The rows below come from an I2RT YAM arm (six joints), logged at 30 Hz.
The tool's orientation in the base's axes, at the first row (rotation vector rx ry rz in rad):
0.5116, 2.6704, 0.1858
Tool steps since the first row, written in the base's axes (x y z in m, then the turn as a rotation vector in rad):
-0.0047, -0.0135, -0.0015, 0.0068, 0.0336, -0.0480
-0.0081, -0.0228, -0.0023, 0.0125, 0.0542, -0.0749
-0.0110, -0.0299, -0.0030, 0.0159, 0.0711, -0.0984
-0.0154, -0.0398, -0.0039, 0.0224, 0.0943, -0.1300
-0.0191, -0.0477, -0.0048, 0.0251, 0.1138, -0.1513
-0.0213, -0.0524, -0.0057, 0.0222, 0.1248, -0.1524
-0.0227, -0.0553, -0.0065, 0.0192, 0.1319, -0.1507
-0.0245, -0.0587, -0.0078, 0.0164, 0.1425, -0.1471
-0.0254, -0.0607, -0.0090, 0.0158, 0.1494, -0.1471
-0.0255, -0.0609, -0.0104, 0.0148, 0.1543, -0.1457
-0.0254, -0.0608, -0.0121, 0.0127, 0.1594, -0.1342
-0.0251, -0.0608, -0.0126, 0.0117, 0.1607, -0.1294
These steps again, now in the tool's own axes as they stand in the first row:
-0.0006, -0.0143, -0.0013, 0.0248, 0.0235, 0.0481
-0.0009, -0.0242, -0.0025, 0.0378, 0.0389, 0.0759
-0.0009, -0.0318, -0.0035, 0.0501, 0.0508, 0.0995
-0.0006, -0.0426, -0.0050, 0.0652, 0.0679, 0.1321
-0.0001, -0.0512, -0.0062, 0.0782, 0.0824, 0.1535
0.0003, -0.0565, -0.0065, 0.0852, 0.0914, 0.1539
0.0006, -0.0598, -0.0065, 0.0898, 0.0973, 0.1514
0.0014, -0.0638, -0.0063, 0.0949, 0.1070, 0.1475
0.0018, -0.0661, -0.0057, 0.0980, 0.1131, 0.1476
0.0023, -0.0666, -0.0045, 0.1002, 0.1176, 0.1462
0.0029, -0.0669, -0.0029, 0.0997, 0.1240, 0.1352
0.0029, -0.0669, -0.0023, 0.0992, 0.1259, 0.1305

